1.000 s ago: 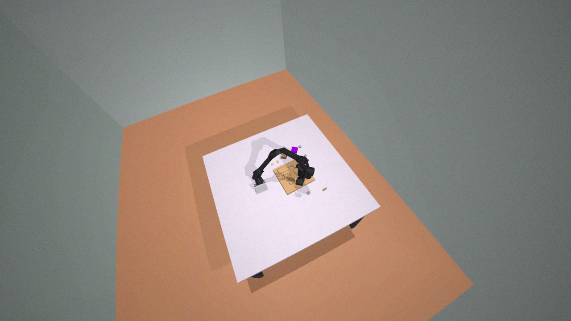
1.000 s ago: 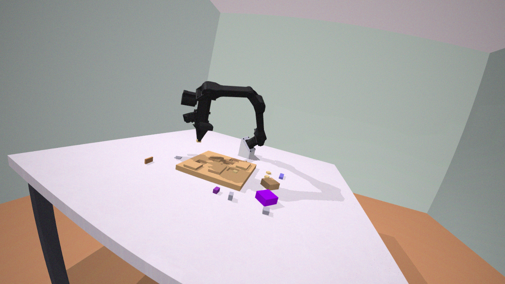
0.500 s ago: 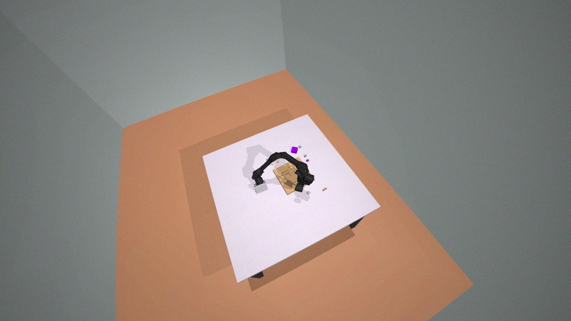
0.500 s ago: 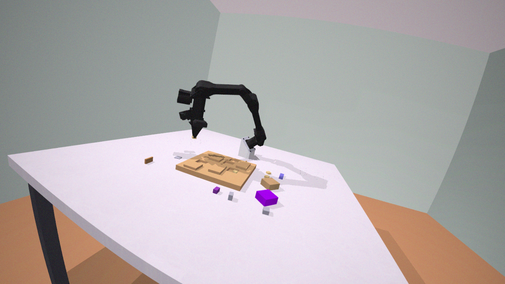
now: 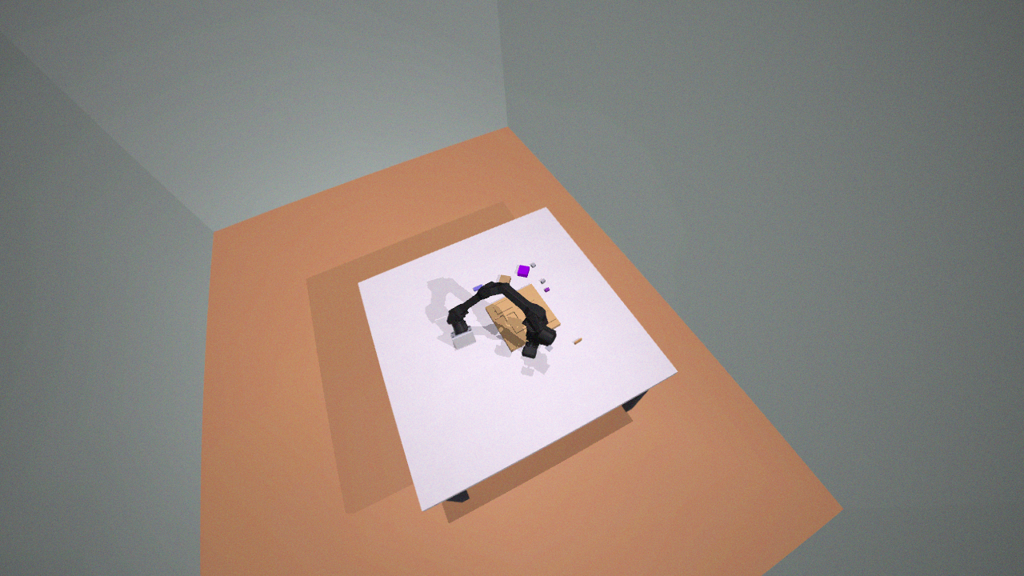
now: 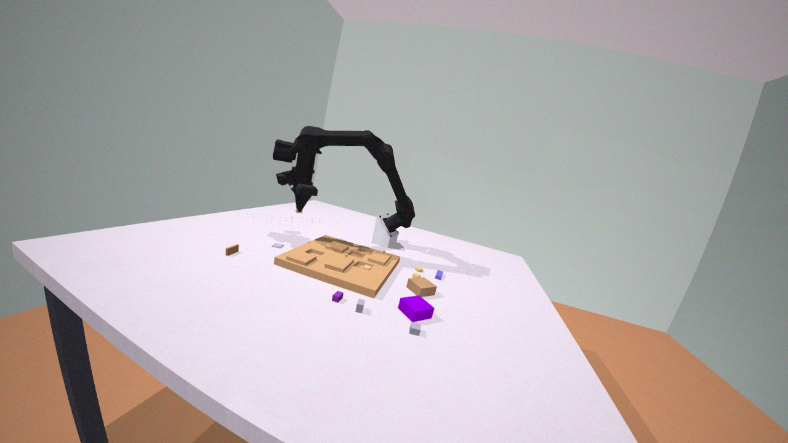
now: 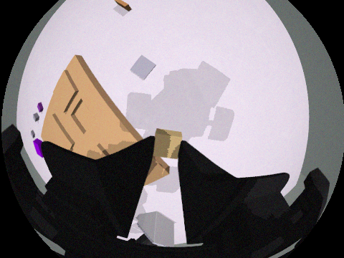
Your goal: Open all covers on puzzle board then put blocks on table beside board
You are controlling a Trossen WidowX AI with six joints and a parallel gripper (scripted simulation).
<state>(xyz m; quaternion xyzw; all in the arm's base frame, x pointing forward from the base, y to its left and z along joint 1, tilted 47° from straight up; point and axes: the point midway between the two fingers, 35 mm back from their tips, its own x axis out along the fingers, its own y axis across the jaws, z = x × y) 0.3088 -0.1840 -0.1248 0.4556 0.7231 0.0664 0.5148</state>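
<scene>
The grey tile is 11 cm below my gripper tip and 8 cm ahead of it. Round my gripper tip: large purple block: 50 cm to the left, 13 cm ahead, 10 cm below; then small purple cube: 33 cm to the left, 21 cm ahead, 10 cm below; then brown box: 47 cm to the left, 10 cm below, 1 cm ahead.
</scene>
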